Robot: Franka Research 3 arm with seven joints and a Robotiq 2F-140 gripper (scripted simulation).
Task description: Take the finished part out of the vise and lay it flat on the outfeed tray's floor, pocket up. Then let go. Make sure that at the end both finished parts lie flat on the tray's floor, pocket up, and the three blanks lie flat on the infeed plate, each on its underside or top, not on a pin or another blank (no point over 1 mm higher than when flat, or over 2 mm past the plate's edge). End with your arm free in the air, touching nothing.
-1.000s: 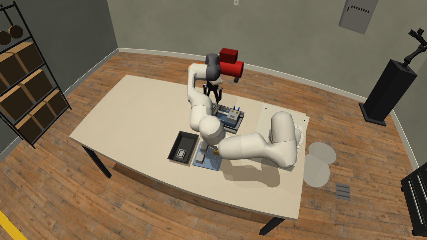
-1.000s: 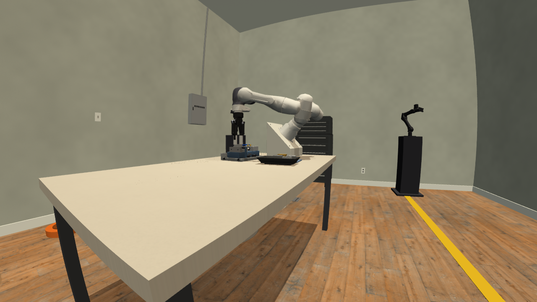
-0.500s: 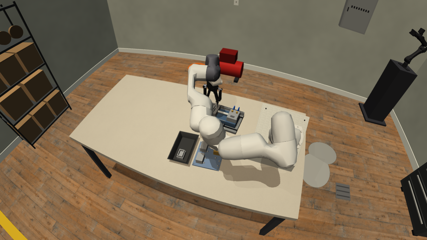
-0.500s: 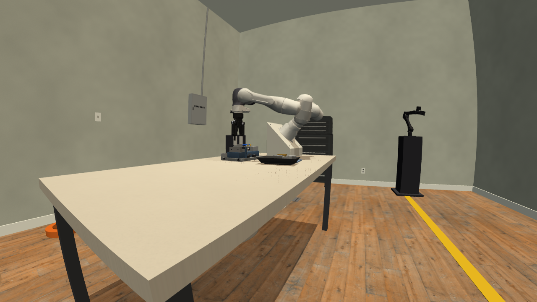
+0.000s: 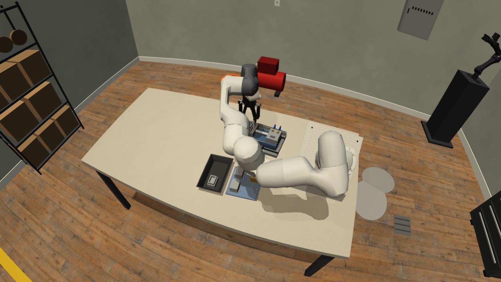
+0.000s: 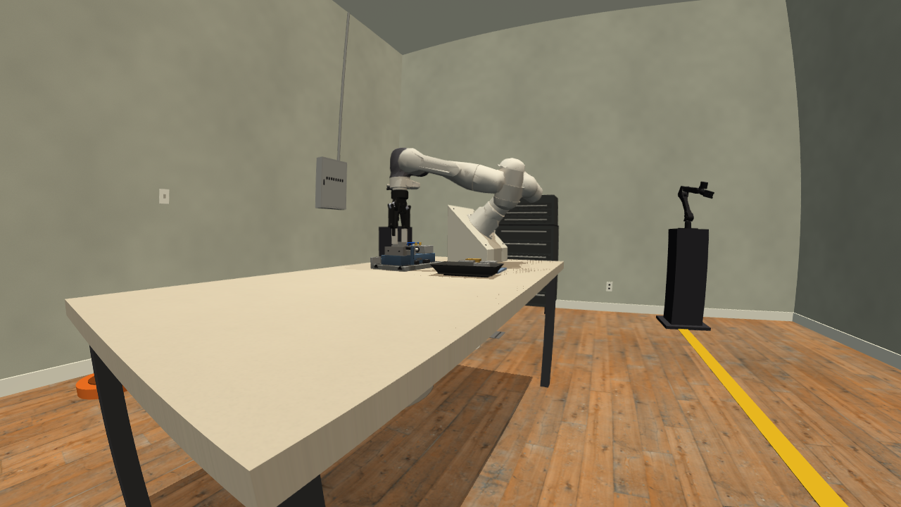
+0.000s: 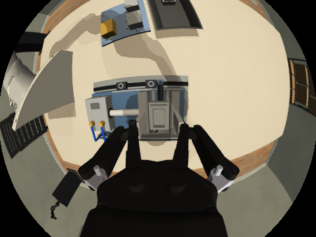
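The blue vise is 7 cm behind my hand, 1 cm to the left of it and 10 cm below it. Also, from my hand: grey actuator box 16 cm behind, 3 cm to the left, 6 cm below; then blue fixture plate 7 cm behind, 34 cm to the left, 13 cm below; then orange block 12 cm behind, 30 cm to the left, 11 cm below.
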